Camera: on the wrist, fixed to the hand. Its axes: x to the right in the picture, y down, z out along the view.
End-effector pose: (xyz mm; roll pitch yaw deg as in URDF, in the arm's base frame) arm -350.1 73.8 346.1 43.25 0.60 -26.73
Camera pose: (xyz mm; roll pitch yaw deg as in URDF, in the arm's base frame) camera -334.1 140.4 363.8 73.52 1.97 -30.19
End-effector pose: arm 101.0 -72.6 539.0 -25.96 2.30 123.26
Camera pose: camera 77.4 -109.8 483.6 4.35 -0.45 120.75
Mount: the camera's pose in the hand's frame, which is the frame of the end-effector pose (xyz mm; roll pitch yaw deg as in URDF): -15.9 60.6 -32.9 30.39 -1.37 -3.46
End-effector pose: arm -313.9 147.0 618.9 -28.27 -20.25 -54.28
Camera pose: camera -280.3 165.0 559.3 3.04 -23.08 -56.89
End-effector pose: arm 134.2 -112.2 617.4 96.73 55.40 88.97
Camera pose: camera 109.4 -68.1 666.9 125.52 58.98 87.12
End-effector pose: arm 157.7 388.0 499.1 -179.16 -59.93 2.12
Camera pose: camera 124.3 325.6 501.4 -154.53 -58.44 8.78
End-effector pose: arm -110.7 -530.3 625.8 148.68 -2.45 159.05
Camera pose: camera -81.1 -504.5 684.7 178.99 0.52 161.29
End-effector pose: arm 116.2 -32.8 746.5 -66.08 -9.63 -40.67
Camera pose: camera 109.4 -34.3 676.1 -35.70 -13.35 -40.82
